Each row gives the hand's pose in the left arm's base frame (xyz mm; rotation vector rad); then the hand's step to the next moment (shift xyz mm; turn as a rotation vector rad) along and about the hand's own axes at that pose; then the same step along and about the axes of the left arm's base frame.
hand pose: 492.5 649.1 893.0 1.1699 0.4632 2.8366
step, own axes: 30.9 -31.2 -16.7 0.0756 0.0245 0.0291
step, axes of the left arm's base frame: -36.1 30.0 0.9 -0.0319 -0.0047 0.0782
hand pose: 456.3 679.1 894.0 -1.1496 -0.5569 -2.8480
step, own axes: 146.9 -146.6 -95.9 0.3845 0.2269 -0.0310
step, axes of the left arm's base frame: -193.1 121.9 -11.2 -0.2668 -0.1793 0.3113
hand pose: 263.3 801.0 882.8 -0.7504 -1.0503 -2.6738
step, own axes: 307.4 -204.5 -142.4 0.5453 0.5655 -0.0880
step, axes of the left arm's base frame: -387.5 61.5 -51.9 -0.3147 -0.4636 0.5576
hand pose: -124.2 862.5 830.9 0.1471 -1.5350 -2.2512
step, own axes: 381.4 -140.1 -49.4 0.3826 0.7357 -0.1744
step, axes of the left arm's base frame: -370.1 -147.9 -93.2 -0.0933 -0.5280 0.6562
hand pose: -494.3 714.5 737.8 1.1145 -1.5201 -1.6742
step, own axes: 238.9 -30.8 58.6 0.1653 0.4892 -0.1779
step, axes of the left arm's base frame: -158.4 -175.5 -74.5 0.0336 -0.3026 0.4534
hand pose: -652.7 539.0 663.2 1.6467 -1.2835 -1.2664
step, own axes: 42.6 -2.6 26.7 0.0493 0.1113 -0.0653
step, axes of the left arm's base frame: -23.2 -38.9 -22.0 0.0318 -0.0812 0.1071
